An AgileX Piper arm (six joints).
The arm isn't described. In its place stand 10 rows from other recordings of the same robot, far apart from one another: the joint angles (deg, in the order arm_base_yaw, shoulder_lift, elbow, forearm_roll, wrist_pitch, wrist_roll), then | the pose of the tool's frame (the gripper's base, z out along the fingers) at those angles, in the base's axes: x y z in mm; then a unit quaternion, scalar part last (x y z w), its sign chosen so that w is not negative.
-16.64, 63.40, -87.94, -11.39, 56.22, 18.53 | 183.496 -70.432 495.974 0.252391 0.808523 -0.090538 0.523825
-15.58, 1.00, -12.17, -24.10, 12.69, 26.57 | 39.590 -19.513 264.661 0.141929 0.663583 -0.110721 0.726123
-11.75, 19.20, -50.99, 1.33, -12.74, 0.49 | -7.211 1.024 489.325 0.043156 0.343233 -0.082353 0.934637
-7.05, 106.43, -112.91, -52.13, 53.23, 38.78 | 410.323 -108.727 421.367 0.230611 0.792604 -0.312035 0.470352
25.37, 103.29, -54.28, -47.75, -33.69, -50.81 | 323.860 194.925 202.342 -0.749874 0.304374 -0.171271 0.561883
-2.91, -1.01, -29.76, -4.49, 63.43, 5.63 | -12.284 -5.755 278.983 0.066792 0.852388 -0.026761 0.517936
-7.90, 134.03, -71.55, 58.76, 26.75, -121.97 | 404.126 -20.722 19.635 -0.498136 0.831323 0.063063 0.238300
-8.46, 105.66, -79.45, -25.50, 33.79, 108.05 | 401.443 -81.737 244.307 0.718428 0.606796 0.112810 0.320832
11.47, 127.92, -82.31, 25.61, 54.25, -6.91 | 391.233 111.957 90.343 0.020351 -0.983627 -0.172432 0.048273
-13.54, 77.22, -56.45, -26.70, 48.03, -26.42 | 250.135 -91.506 285.231 -0.217079 0.929179 -0.265371 0.138136
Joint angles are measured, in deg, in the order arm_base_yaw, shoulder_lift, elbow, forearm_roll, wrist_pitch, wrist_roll. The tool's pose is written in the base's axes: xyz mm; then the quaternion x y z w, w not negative. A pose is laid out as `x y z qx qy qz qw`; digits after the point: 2 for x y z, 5 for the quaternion.
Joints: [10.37, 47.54, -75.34, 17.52, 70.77, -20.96]
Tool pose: 99.90 44.58 459.07 -0.25715 0.85036 0.11058 0.44557
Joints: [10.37, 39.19, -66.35, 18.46, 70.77, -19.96]
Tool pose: 68.74 40.24 430.40 -0.25011 0.85376 0.12305 0.43976
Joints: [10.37, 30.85, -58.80, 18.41, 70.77, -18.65]
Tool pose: 39.69 34.85 403.67 -0.24062 0.85349 0.12707 0.44442
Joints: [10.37, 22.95, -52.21, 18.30, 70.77, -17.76]
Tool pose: 15.39 30.24 377.44 -0.23443 0.85018 0.12870 0.45350
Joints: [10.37, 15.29, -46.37, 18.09, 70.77, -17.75]
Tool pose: -4.98 26.21 351.78 -0.23485 0.84296 0.12569 0.46741
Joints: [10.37, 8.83, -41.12, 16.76, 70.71, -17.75]
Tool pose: -17.45 21.99 326.68 -0.23375 0.83954 0.11347 0.47714
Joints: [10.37, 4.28, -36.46, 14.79, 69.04, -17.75]
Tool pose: -20.27 18.34 305.83 -0.22818 0.83640 0.09615 0.48901
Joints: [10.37, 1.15, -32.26, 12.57, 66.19, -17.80]
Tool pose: -17.40 15.24 288.80 -0.22095 0.83244 0.07645 0.50238
